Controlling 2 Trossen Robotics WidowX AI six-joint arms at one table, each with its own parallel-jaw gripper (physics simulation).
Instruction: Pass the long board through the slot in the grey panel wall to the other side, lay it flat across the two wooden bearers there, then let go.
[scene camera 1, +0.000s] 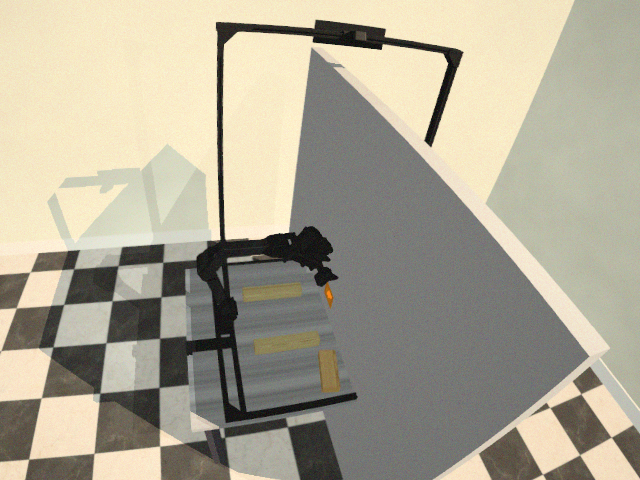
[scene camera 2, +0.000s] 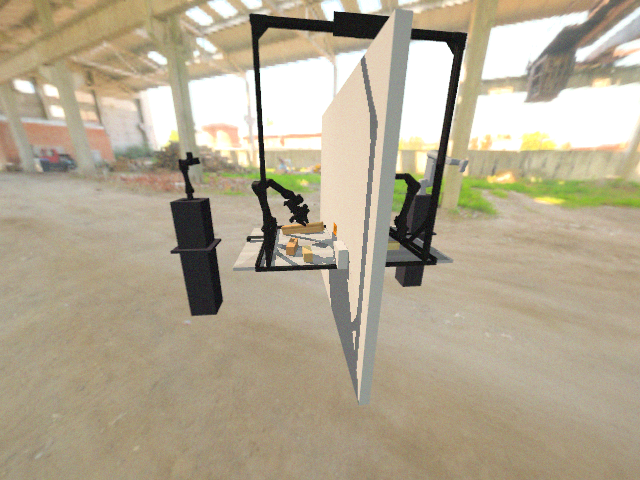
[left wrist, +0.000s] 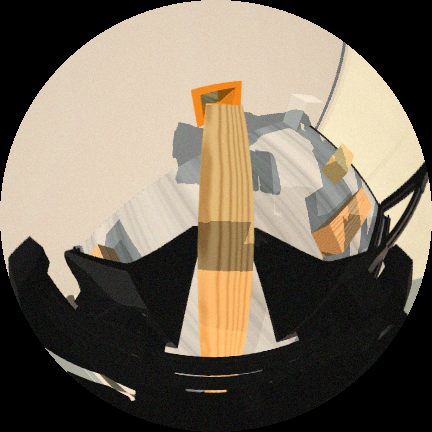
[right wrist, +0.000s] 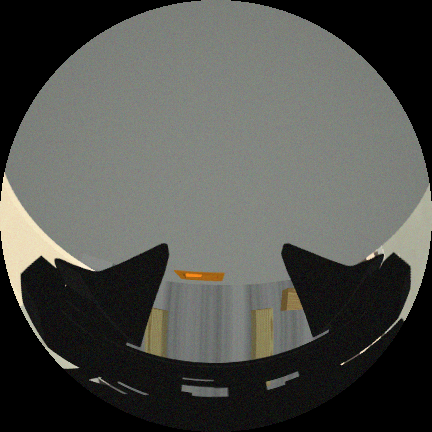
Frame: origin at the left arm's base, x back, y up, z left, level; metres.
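Where they show: left gripper, fingertip midpoint: (scene camera 2: 307, 225) (left wrist: 224, 232); right gripper, fingertip midpoint: (scene camera 1: 333, 269) (right wrist: 227, 250); right arm's base, origin of the base link: (scene camera 1: 224, 327) (scene camera 2: 400, 237).
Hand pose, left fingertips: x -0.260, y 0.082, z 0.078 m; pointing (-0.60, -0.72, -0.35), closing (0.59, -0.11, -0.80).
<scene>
After its pixels a point has its place.
The long board (scene camera 2: 302, 228) @[x -0.226, y 0.057, z 0.083 m] (left wrist: 225, 175) @[x -0.287, y 0.100, z 0.057 m] is held roughly level above the table. My left gripper (scene camera 2: 303, 223) @[x -0.260, y 0.082, z 0.078 m] (left wrist: 224, 232) @[x -0.260, y 0.082, z 0.078 m] is shut on it. The board's far end overlaps the lower part of the orange-rimmed slot (scene camera 1: 330, 302) @[x -0.488, y 0.082, z -0.003 m] (scene camera 2: 334, 228) @[x -0.435, y 0.079, z -0.009 m] (left wrist: 197, 107) @[x -0.430, y 0.084, z -0.003 m] (right wrist: 215, 276) @[x -0.477, y 0.059, z -0.012 m] in the left wrist view; scene camera 2 shows a small gap between them. The slot is in the panel wall (scene camera 1: 413, 310) @[x -0.482, y 0.563, z 0.421 m] (scene camera 2: 346, 144) @[x -0.433, y 0.584, z -0.261 m]. Beyond the wall lie two wooden bearers, one (scene camera 1: 271, 292) @[x -0.703, y 0.023, z -0.138 m] (right wrist: 158, 330) @[x -0.626, y 0.025, z -0.141 m] and another (scene camera 1: 286, 343) @[x -0.691, y 0.025, z 0.123 m] (right wrist: 262, 332) @[x -0.623, y 0.025, z 0.101 m]. My right gripper (scene camera 1: 326, 267) @[x -0.506, y 0.273, z -0.007 m] (right wrist: 227, 250) @[x -0.506, y 0.273, z -0.007 m] is open and empty near the slot.
A wooden block (scene camera 1: 329, 370) @[x -0.559, y 0.019, z 0.263 m] (right wrist: 291, 300) @[x -0.551, y 0.019, z 0.189 m] lies by the wall on the bearers' side. On the board's side are one block (scene camera 2: 292, 246) @[x -0.153, y 0.031, z -0.206 m] (left wrist: 342, 225) @[x -0.168, y 0.031, z -0.074 m], another block (scene camera 2: 307, 254) @[x -0.233, y 0.024, z -0.320 m] (left wrist: 338, 164) @[x -0.234, y 0.029, z -0.196 m] and a pale block (scene camera 2: 341, 254) @[x -0.398, y 0.057, z -0.415 m] (left wrist: 302, 105) @[x -0.389, y 0.065, z -0.270 m] at the wall. A black frame (scene camera 1: 221, 129) @[x -0.883, y 0.669, z -0.342 m] surrounds the table.
</scene>
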